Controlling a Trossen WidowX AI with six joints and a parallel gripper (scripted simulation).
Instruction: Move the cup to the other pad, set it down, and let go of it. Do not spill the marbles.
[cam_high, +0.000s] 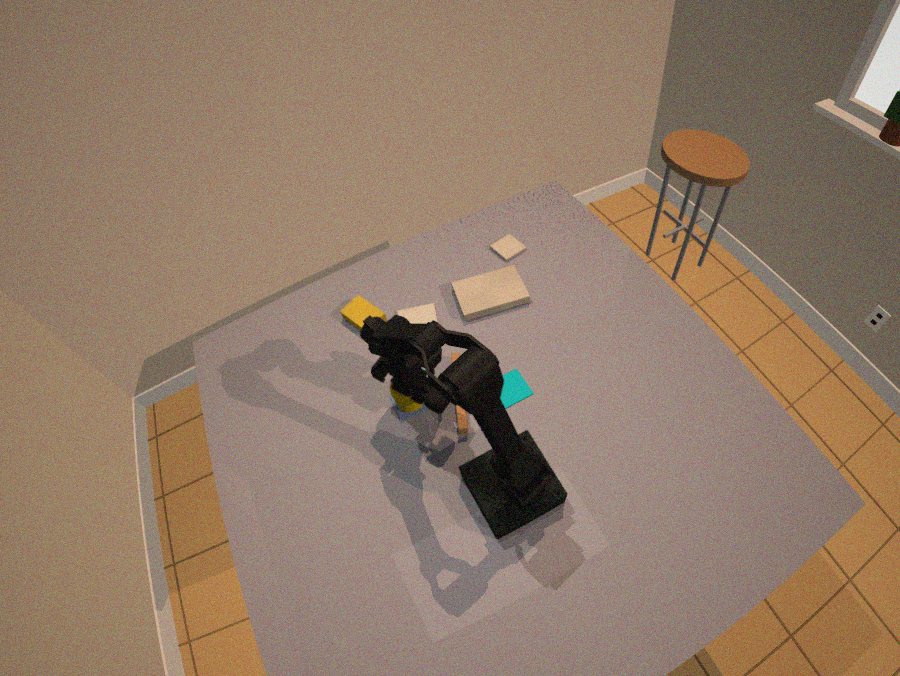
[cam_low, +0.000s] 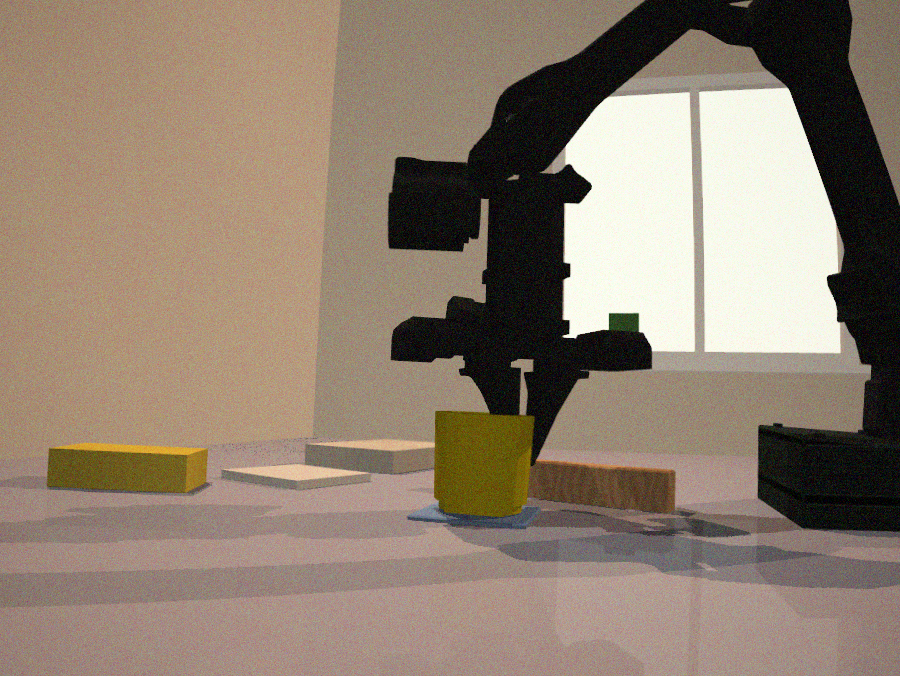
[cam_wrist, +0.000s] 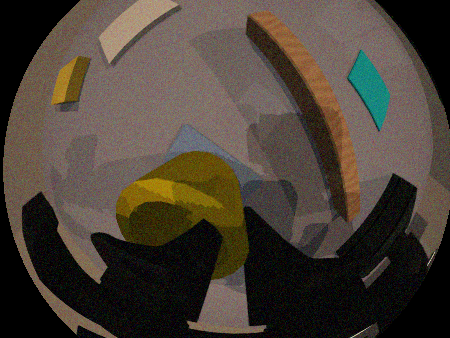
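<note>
The light blue pad lies 3 cm ahead of my gripper tip, 1 cm to the left of it and 4 cm below it. Round my gripper tip: yellow cup (2 cm ahead, 1 cm to the left); then teal pad (9 cm behind, 19 cm to the right, 4 cm below); then wooden bar (3 cm behind, 9 cm to the right, 3 cm below).
</note>
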